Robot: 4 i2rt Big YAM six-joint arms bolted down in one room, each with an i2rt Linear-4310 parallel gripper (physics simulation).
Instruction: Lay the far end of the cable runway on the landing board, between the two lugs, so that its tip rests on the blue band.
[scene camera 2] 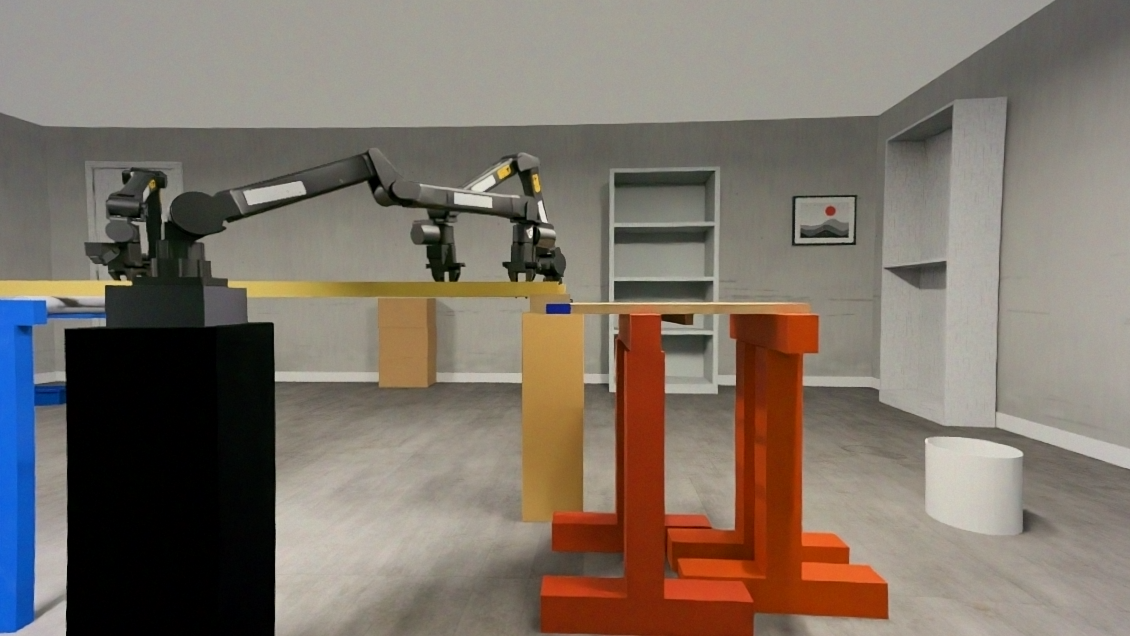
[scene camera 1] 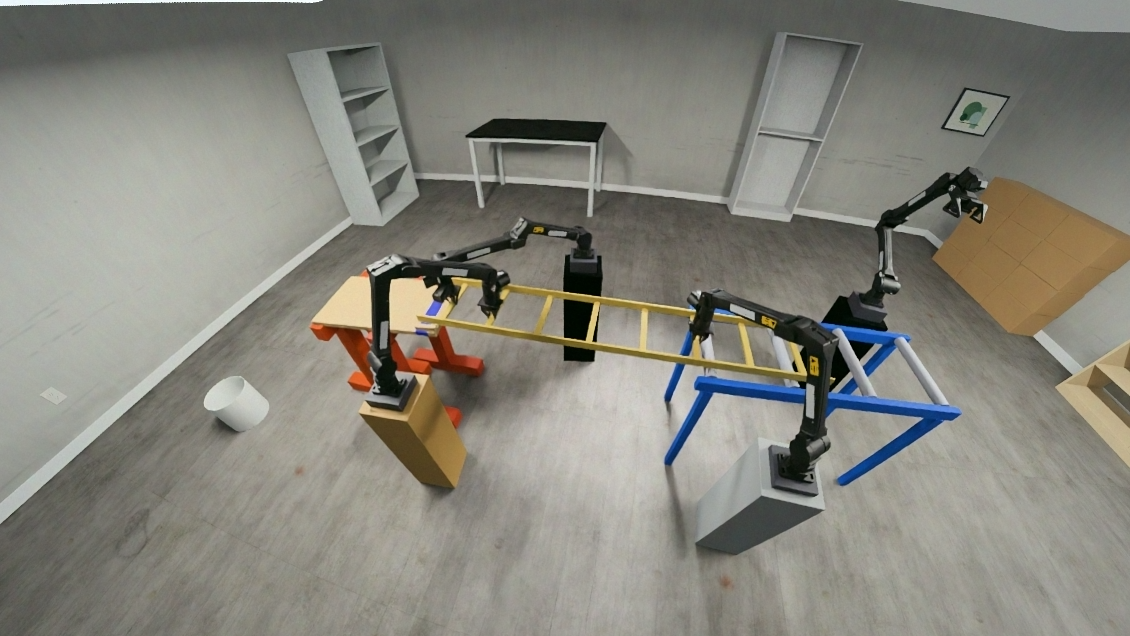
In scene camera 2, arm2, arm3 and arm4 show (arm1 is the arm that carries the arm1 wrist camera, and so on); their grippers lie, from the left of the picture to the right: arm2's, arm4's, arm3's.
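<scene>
The yellow cable runway (scene camera 1: 660,355) (scene camera 2: 355,289) lies level. Its far end is above the landing board (scene camera 1: 363,304) (scene camera 2: 672,308), near the blue band (scene camera 1: 434,308) (scene camera 2: 558,308); a small gap shows in scene camera 2. A lug (scene camera 2: 538,303) stands at the board's edge. Arm3's gripper (scene camera 2: 521,276) and arm4's gripper (scene camera 2: 445,276) are shut on the runway near that end, their tips hidden by a rail. Arm2's gripper (scene camera 2: 120,276) points down at the runway at the left, fingers partly hidden. In scene camera 1 the far-right arm's gripper (scene camera 1: 966,213) is raised, away from the runway.
The runway's other end lies on the blue frame (scene camera 1: 893,405) (scene camera 2: 17,474) with grey rollers. Red trestles (scene camera 1: 466,364) (scene camera 2: 644,474) carry the board. A black pedestal (scene camera 1: 582,316) (scene camera 2: 158,474) stands beside the runway; a white bin (scene camera 1: 237,404) (scene camera 2: 972,489) stands on the floor.
</scene>
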